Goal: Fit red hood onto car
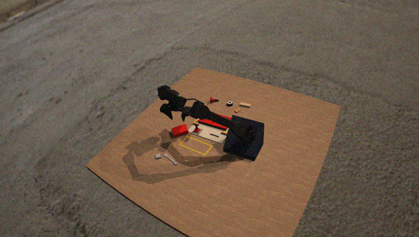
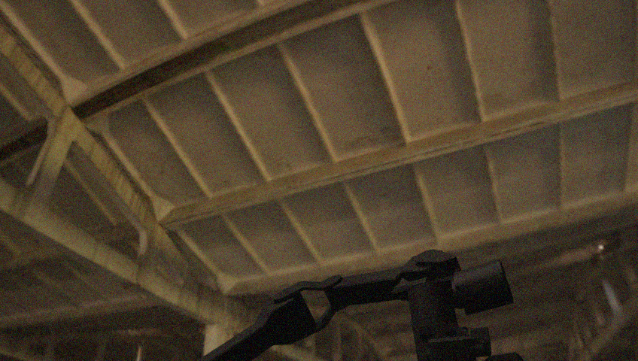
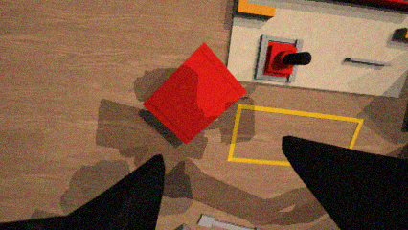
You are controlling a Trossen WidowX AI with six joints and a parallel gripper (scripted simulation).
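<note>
The red hood lies 2 cm ahead of my gripper tip, 2 cm to the right of it and 10 cm below it. Also, from my gripper tip: jig plate 14 cm behind, 16 cm to the right, 11 cm below.
</note>
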